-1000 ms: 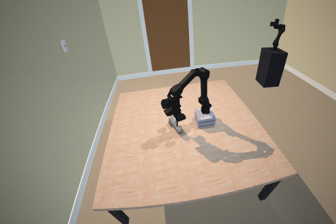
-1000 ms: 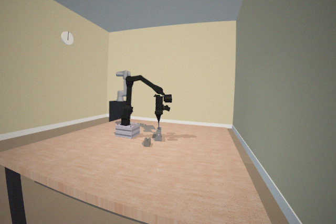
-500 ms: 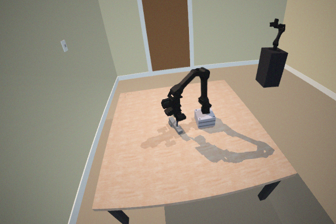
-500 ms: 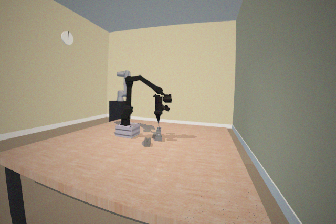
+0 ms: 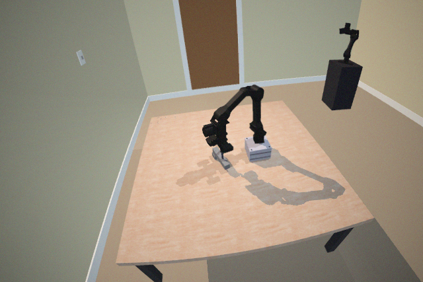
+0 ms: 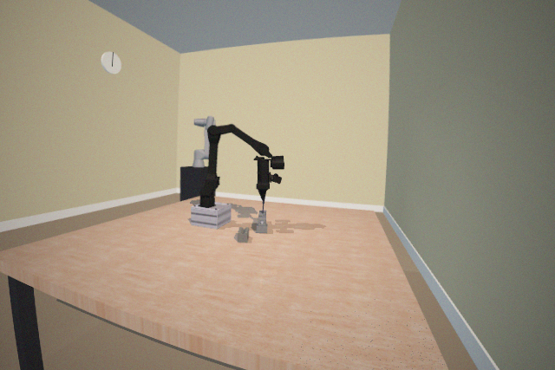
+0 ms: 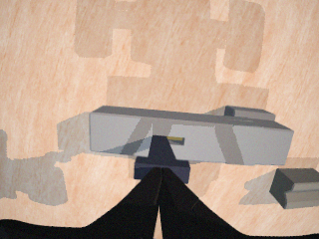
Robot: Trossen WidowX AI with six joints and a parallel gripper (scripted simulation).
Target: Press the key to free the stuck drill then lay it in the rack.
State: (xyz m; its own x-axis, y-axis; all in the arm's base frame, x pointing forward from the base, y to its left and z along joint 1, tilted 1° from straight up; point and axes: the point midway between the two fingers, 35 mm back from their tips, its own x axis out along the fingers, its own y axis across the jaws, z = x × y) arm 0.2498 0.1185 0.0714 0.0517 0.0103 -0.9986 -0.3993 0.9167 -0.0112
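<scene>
Now: the drill 8 cm below my gripper tip, 5 cm to the right of it and 2 cm ahead of it. From my gripper tip the other things lie so: grey rack: 22 cm to the right, 10 cm below, 1 cm ahead.
</scene>
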